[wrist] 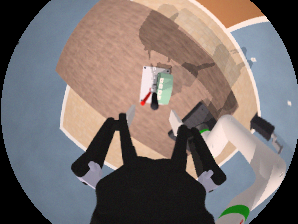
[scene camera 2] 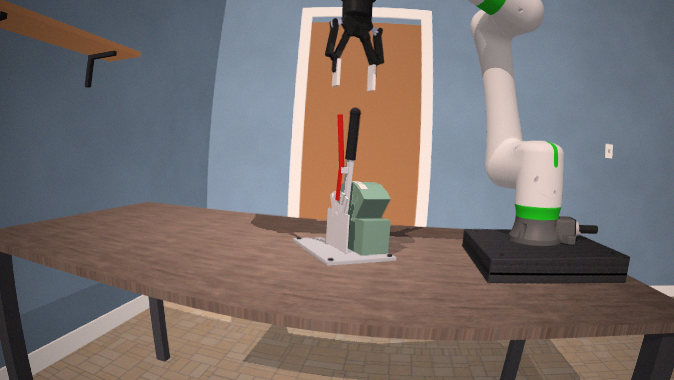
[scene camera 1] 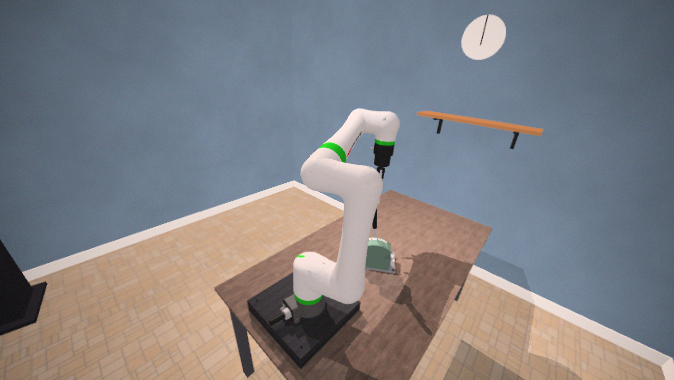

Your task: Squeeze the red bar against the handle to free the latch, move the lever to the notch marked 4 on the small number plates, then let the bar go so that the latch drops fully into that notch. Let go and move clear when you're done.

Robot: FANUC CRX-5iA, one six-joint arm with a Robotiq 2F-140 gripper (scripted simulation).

Labels:
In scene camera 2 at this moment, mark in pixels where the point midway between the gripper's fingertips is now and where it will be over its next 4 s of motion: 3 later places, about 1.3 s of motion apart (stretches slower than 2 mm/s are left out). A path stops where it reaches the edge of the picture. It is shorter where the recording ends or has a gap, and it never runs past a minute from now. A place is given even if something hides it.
The gripper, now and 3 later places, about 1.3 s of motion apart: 353, 88; 353, 97; 352, 103; 351, 131

